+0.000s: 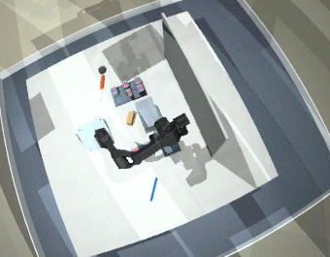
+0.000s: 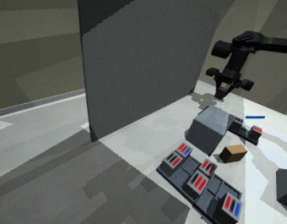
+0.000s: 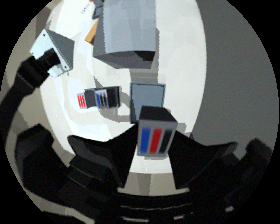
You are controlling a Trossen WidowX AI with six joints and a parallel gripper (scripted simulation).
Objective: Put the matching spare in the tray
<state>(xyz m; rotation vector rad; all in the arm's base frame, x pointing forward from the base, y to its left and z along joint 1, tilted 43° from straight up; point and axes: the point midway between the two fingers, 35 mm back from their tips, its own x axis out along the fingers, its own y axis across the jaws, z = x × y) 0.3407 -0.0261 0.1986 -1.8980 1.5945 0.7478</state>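
Now: the flat grey tray 11 cm below my gripper tip and 1 cm behind it. From my gripper tip the other things lie so: dark holder (15 cm behind, 11 cm below, 1 cm to the left); grey box-shaped unit (19 cm to the left, 7 cm behind, 6 cm below); orange-brown block (20 cm to the left, 17 cm behind, 9 cm below).
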